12 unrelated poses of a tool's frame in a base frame.
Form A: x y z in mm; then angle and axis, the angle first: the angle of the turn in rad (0 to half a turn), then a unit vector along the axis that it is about.
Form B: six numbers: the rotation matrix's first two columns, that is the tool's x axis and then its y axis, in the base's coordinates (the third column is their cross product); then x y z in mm. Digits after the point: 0 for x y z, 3 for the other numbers.
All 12 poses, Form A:
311, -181, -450, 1.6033, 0.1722, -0.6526, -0.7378
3, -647, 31, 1.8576, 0.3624, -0.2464, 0.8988
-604, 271, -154, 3.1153, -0.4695, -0.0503, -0.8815
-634, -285, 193, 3.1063, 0.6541, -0.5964, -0.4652
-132, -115, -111, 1.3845, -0.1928, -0.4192, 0.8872
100, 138, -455, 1.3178, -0.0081, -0.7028, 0.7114
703, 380, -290, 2.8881, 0.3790, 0.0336, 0.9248
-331, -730, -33, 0.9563, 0.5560, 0.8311, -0.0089
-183, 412, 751, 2.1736, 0.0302, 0.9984, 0.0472
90, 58, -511, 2.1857, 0.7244, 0.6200, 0.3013
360, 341, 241, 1.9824, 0.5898, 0.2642, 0.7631
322, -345, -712, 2.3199, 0.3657, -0.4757, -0.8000
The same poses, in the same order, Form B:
-0.002, -0.853, 0.521, 0.621, 0.407, 0.669, 311, -181, -450
-0.114, 0.748, 0.654, -0.977, -0.205, 0.063, 3, -647, 31
-0.559, 0.024, 0.829, 0.070, -0.995, 0.076, -604, 271, -154
-0.144, -0.796, -0.587, -0.764, -0.288, 0.578, -634, -285, 193
0.216, 0.938, 0.273, -0.806, 0.328, -0.492, -132, -115, -111
0.250, 0.693, 0.676, -0.684, 0.621, -0.383, 100, 138, -455
-0.685, 0.257, 0.681, -0.207, -0.966, 0.156, 703, 380, -290
0.707, 0.188, -0.681, 0.203, 0.869, 0.451, -331, -730, -33
-0.566, 0.086, -0.820, 0.008, 0.995, 0.099, -183, 412, 751
0.251, 0.954, -0.162, 0.462, 0.029, 0.886, 90, 58, -511
0.087, 0.918, 0.388, -0.481, -0.302, 0.823, 360, 341, 241
-0.456, -0.878, -0.143, 0.293, -0.301, 0.907, 322, -345, -712

